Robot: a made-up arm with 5 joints.
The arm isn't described. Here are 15 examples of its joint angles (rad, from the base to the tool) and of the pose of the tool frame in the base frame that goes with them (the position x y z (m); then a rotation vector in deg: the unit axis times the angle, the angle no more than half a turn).
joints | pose
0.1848 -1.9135 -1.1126 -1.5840 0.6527 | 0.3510 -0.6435 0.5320 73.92 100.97 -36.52
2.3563 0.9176 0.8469 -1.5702 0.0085 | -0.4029 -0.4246 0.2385 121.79 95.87 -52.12
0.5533 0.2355 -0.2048 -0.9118 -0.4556 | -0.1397 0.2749 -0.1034 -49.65 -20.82 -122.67
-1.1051 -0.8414 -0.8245 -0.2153 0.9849 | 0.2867 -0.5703 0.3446 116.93 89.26 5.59
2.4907 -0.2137 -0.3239 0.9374 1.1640 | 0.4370 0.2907 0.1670 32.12 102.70 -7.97
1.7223 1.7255 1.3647 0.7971 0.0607 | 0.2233 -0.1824 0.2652 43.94 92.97 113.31
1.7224 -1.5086 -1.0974 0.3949 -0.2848 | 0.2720 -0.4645 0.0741 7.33 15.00 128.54
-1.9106 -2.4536 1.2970 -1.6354 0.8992 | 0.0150 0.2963 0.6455 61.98 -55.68 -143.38
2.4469 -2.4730 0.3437 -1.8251 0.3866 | 0.2778 0.0264 -0.4540 -38.21 -128.64 -70.09
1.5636 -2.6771 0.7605 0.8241 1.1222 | 0.4018 -0.0434 0.0538 -55.80 -4.29 -90.05
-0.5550 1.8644 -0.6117 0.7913 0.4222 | -0.2763 -0.0097 -0.3921 62.02 -103.19 66.36
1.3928 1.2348 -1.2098 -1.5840 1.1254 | -0.5690 0.5274 0.3522 -22.99 -2.70 -1.25
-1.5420 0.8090 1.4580 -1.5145 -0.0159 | -0.2199 0.4127 0.0015 -42.78 -40.81 -92.09
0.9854 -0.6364 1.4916 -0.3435 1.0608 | -0.3158 0.1160 0.4168 7.20 15.91 -4.28
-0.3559 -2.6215 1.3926 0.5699 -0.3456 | 0.0810 -0.2201 0.0016 -106.65 -126.77 -53.14
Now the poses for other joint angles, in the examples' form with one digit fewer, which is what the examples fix.
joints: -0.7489 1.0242 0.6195 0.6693 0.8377
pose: 0.115 -0.042 -0.287 -44.1 120.2 -94.0
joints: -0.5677 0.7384 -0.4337 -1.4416 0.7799
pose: -0.521 0.073 -0.377 -117.1 -13.3 -19.3
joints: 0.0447 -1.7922 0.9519 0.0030 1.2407
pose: -0.179 -0.170 -0.237 -121.9 -14.3 -3.3
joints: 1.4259 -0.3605 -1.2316 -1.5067 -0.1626
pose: -0.083 0.169 -0.515 -58.9 -78.9 -89.6
